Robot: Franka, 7 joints.
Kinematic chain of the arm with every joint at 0, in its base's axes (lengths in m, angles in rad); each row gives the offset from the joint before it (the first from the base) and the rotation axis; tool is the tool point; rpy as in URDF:
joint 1: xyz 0 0 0.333 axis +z
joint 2: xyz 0 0 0 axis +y
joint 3: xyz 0 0 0.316 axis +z
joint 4: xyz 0.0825 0 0 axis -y
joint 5: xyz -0.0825 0 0.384 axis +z
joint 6: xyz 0 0 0 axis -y
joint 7: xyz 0.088 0 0 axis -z
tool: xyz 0 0 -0.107 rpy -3.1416 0 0
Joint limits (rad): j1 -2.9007..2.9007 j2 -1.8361..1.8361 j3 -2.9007..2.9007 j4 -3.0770..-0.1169 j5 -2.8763..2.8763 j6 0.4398..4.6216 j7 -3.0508..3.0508
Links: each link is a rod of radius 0.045 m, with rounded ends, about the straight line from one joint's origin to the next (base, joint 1, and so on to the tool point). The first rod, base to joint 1, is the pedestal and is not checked.
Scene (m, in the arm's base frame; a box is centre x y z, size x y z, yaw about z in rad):
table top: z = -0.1
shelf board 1: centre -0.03 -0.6 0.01 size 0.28 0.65 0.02 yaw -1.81
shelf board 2: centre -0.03 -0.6 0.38 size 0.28 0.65 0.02 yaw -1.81
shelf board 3: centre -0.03 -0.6 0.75 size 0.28 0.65 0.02 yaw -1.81
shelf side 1: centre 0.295 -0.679 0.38 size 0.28 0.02 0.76 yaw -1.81
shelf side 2: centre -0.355 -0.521 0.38 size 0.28 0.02 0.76 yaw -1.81
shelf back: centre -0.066 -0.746 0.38 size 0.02 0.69 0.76 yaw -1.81
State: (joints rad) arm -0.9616 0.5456 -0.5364 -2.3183 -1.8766 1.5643 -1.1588
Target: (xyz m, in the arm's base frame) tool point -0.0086 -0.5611 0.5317
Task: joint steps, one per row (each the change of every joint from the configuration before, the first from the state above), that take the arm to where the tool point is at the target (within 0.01 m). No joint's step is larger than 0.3 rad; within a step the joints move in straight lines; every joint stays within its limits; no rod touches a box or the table.
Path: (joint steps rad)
1: 0.1014 -0.1685 0.0716 -0.2946 0.1159 -0.1357 0.0000
2: 0.1015 -0.1686 0.0717 -0.2946 0.1160 -0.1357 0.0000
3: -0.0167 -0.2853 0.0973 0.0799 0.0128 -0.1064 0.0000
4: -0.0167 -0.2854 0.0973 0.0798 0.0128 -0.1064 0.0000
5: -0.0167 -0.2854 0.0973 0.0799 0.0129 -0.1064 0.0000
6: -0.0306 0.2289 -0.1304 0.2065 -0.1033 0.1512 0.0000
7: -0.0305 0.2288 -0.1305 0.2066 -0.1033 0.1511 0.0000
8: -0.0306 0.2288 -0.1304 0.2065 -0.1033 0.1512 0.0000

